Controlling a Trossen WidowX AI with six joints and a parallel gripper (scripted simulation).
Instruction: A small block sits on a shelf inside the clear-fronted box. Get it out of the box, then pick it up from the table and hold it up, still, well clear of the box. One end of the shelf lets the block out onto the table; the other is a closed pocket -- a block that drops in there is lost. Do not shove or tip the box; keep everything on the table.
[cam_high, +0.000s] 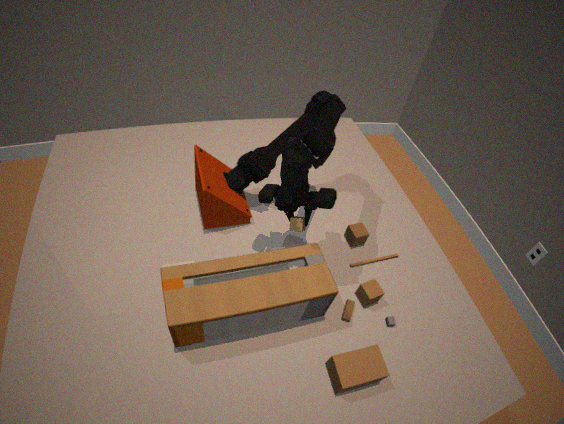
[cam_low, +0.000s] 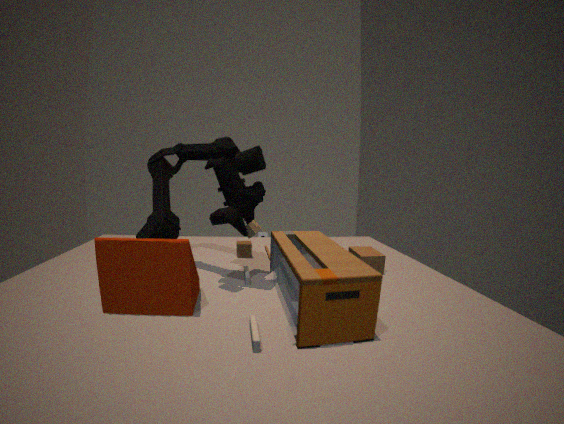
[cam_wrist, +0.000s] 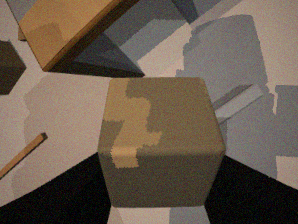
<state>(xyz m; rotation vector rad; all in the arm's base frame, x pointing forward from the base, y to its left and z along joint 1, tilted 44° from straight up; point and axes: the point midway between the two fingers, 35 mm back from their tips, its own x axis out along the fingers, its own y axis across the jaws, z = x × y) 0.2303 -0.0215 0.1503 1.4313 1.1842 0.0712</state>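
My gripper tip is now 1 cm to the left of the tan cube and 1 cm below it. Round my gripper tip: thin stick 11 cm ahead, 23 cm to the left, 13 cm below; grey cube 30 cm ahead, 16 cm to the left, 12 cm below; tan block 37 cm ahead, 1 cm to the right, 10 cm below.
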